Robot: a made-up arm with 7 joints.
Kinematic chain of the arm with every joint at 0, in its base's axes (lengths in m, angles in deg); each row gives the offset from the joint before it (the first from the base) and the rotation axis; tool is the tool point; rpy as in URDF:
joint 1: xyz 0 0 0.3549 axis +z
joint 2: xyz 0 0 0 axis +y
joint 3: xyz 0 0 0.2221 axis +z
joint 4: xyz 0.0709 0 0 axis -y
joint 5: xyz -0.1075 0 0.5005 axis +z
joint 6: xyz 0 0 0 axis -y
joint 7: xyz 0.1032 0 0 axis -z
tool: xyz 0 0 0 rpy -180 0 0
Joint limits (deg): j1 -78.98..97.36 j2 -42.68..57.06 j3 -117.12..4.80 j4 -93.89..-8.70 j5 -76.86..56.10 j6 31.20..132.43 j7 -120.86..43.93
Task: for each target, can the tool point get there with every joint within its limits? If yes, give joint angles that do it. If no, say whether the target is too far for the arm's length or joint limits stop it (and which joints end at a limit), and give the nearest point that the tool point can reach.
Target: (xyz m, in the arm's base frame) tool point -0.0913 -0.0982 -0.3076
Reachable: no: joint limits stop it (at a limit: joint 1, joint 2, joint 4, joint 6) | nearest point -0.0126 -0.5173 -0.0504 | short by 0.498 m
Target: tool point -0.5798 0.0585 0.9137
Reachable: yes | joints -53.61 -29.39 -93.34 -44.30 -39.92 51.51 -78.79
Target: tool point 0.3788 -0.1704 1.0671
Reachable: yes | joints 39.27 -5.54 -54.39 -46.12 -18.13 70.89 16.47
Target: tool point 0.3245 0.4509 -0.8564
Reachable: no: too far | nearest point 0.3278 0.4555 -0.0724 | short by 0.784 m
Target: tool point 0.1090 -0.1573 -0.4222
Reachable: no: joint limits stop it (at a limit: joint 2, joint 4, joint 6) | nearest point 0.2909 -0.4198 -0.0588 | short by 0.484 m
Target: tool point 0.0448 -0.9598 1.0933
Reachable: no: too far | nearest point 0.0314 -0.6719 0.8718 | short by 0.364 m
